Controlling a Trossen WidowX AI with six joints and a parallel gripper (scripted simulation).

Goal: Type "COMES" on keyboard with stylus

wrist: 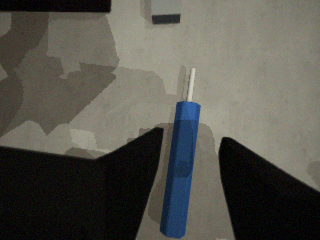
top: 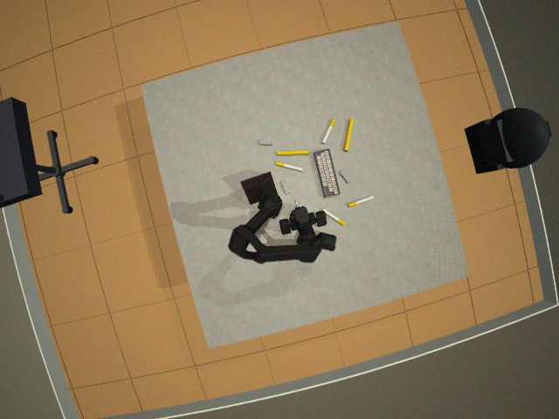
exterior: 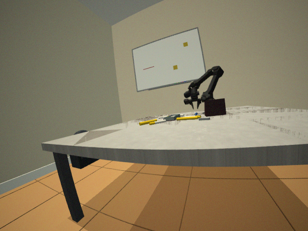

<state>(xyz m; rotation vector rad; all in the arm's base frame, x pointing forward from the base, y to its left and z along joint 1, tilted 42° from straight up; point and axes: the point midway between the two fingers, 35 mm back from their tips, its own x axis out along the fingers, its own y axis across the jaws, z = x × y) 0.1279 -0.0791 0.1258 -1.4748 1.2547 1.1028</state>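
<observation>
The stylus lies 40 mm below my gripper tip and 10 mm to the left of it. The rest, counted from my gripper tip: stylus tip 50 mm to the left, 40 mm below.
</observation>
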